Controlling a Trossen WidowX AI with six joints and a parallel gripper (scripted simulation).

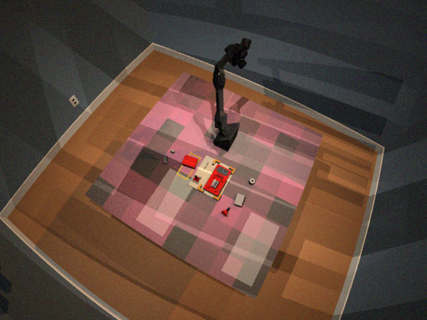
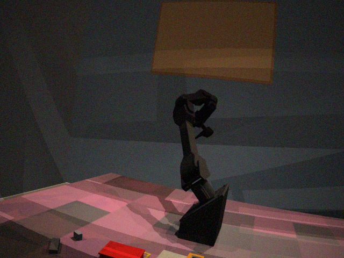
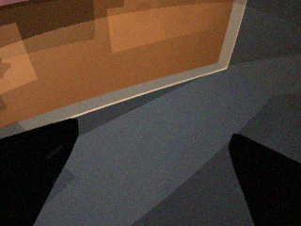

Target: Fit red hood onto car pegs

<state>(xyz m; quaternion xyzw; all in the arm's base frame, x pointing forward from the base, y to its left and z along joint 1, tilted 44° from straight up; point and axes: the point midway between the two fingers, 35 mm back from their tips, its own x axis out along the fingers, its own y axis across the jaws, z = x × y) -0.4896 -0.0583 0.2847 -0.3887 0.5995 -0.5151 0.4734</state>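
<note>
Now: gripper tip 77 cm short of the red hood, 13 cm to the right of it and 28 cm above it. From my gripper tip the other things lie so: pale jig plate: 79 cm ahead, 33 cm to the left, 28 cm below.
</note>
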